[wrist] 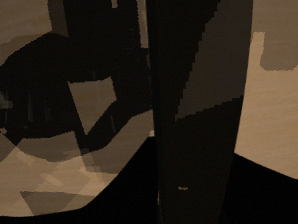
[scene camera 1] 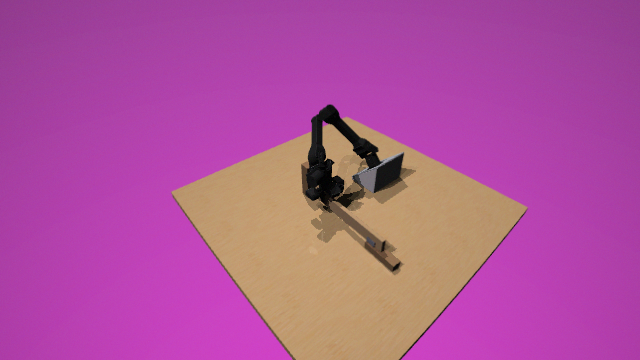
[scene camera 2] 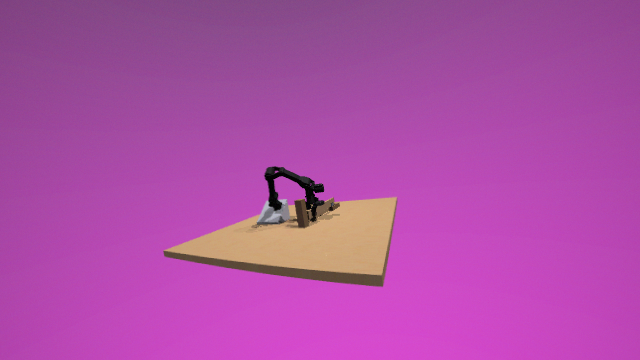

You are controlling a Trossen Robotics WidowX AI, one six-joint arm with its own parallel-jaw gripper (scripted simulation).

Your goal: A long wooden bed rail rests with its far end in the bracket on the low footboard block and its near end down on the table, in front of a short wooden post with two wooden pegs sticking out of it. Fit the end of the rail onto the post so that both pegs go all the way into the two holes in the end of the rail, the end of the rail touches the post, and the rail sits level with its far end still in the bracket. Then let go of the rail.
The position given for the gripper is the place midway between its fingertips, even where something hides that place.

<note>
In view: the gripper (wrist: 171, 142) and a long wooden rail (wrist: 198, 63).
</note>
